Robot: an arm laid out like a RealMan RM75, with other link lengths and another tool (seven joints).
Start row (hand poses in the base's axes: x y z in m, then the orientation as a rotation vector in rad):
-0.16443 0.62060 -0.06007 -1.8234 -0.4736 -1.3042
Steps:
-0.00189 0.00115 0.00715 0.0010 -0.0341 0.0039
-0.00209 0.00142 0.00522 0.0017 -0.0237 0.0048
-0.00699 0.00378 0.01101 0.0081 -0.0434 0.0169
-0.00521 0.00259 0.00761 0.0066 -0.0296 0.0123
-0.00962 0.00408 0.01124 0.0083 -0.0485 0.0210
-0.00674 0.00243 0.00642 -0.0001 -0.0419 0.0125
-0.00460 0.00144 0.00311 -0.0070 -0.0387 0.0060
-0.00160 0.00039 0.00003 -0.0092 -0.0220 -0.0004
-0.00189 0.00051 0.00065 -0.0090 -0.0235 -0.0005
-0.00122 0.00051 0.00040 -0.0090 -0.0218 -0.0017
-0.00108 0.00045 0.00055 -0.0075 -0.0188 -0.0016
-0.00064 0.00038 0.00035 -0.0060 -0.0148 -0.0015
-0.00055 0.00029 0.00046 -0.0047 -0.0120 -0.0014
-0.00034 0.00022 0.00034 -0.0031 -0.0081 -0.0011
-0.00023 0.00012 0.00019 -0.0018 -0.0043 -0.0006
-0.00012 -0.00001 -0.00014 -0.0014 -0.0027 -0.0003
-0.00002 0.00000 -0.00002 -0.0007 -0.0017 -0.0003
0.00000 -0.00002 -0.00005 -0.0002 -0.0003 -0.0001
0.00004 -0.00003 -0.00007 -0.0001 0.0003 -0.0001
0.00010 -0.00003 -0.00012 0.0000 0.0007 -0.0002
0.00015 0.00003 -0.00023 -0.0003 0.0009 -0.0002
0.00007 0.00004 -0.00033 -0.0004 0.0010 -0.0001
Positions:
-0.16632 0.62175 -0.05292 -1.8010 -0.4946 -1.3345
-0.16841 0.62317 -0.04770 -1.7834 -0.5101 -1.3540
-0.17540 0.62695 -0.03669 -1.7427 -0.5412 -1.3838
-0.18061 0.62954 -0.02908 -1.7133 -0.5620 -1.4032
-0.19023 0.63362 -0.01784 -1.6660 -0.5984 -1.4336
-0.19697 0.63605 -0.01142 -1.6331 -0.6312 -1.4626
-0.20157 0.63749 -0.00831 -1.6103 -0.6630 -1.4923
-0.20317 0.63788 -0.00828 -1.6031 -0.6828 -1.5112
-0.20506 0.63839 -0.00763 -1.5946 -0.7032 -1.5315
-0.20628 0.63890 -0.00723 -1.5877 -0.7219 -1.5511
-0.20736 0.63935 -0.00668 -1.5814 -0.7377 -1.5681
-0.20800 0.63973 -0.00633 -1.5766 -0.7501 -1.5816
-0.20855 0.64002 -0.00587 -1.5726 -0.7599 -1.5927
-0.20889 0.64024 -0.00553 -1.5699 -0.7663 -1.6003
-0.20912 0.64036 -0.00534 -1.5686 -0.7698 -1.6043
-0.20924 0.64035 -0.00548 -1.5679 -0.7723 -1.6067
-0.20926 0.64035 -0.00550 -1.5674 -0.7736 -1.6083
-0.20926 0.64033 -0.00555 -1.5674 -0.7739 -1.6086
-0.20922 0.64030 -0.00562 -1.5677 -0.7738 -1.6084
-0.20912 0.64027 -0.00574 -1.5683 -0.7733 -1.6079
-0.20897 0.64030 -0.00597 -1.5693 -0.7730 -1.6072
-0.20890 0.64034 -0.00630 -1.5703 -0.7728 -1.6063

